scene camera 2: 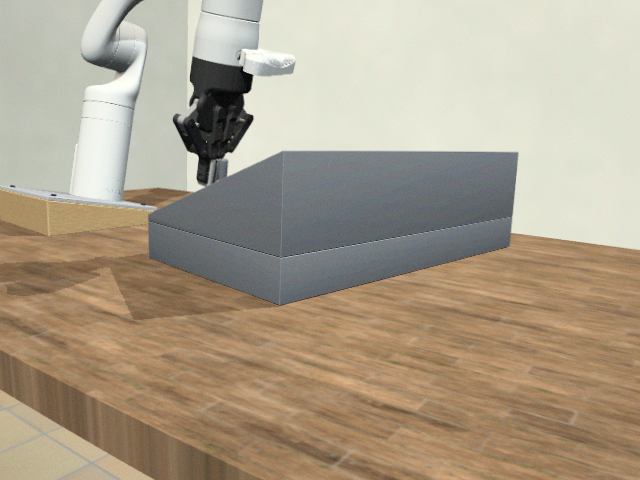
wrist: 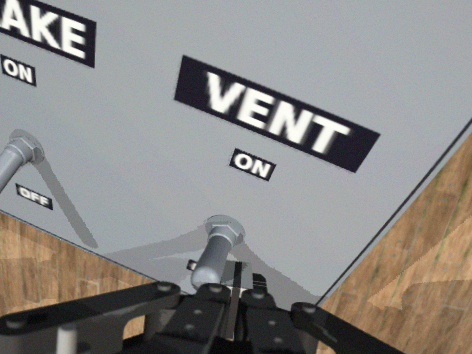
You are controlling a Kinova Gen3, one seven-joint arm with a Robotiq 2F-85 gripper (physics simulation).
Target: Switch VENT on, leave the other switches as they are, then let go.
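Seen in the pictures: gripper, fingertip midpoint: (scene camera 2: 206, 185) (wrist: 235, 279); arm's base at its link origin: (scene camera 2: 97, 197).
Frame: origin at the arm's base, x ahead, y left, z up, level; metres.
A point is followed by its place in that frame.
Observation:
The VENT switch (wrist: 216, 252) @[y -0.089, x 0.417, z 0.079 m] is a grey lever below its VENT label (wrist: 276, 114) @[y -0.101, x 0.479, z 0.073 m] and its ON mark (wrist: 252, 164) @[y -0.095, x 0.455, z 0.064 m] in the wrist view. It leans away from ON, over the partly hidden lower mark. My gripper (wrist: 235, 279) @[y -0.099, x 0.393, z 0.061 m] (scene camera 2: 208, 175) @[y -0.099, x 0.393, z 0.061 m] is shut and empty. Its fingertips are low at the panel, close beside the lever's tip, on its right in the wrist view. Whether they touch it I cannot tell. In the scene view the grey sloped console (scene camera 2: 392, 201) @[y -0.018, x 0.620, z 0.057 m] hides its switch face.
A neighbouring switch (wrist: 20, 150) @[y 0.027, x 0.433, z 0.059 m], under a label (wrist: 47, 32) @[y 0.002, x 0.494, z 0.072 m] ending in "AKE", leans toward the lower left past its OFF mark (wrist: 34, 196) @[y 0.036, x 0.396, z 0.034 m]. A low wooden box (scene camera 2: 98, 221) @[y -0.071, x 0.108, z -0.023 m] with a grey top stands left of the console on the wooden table (scene camera 2: 413, 351) @[y -0.211, x 0.748, z -0.038 m].

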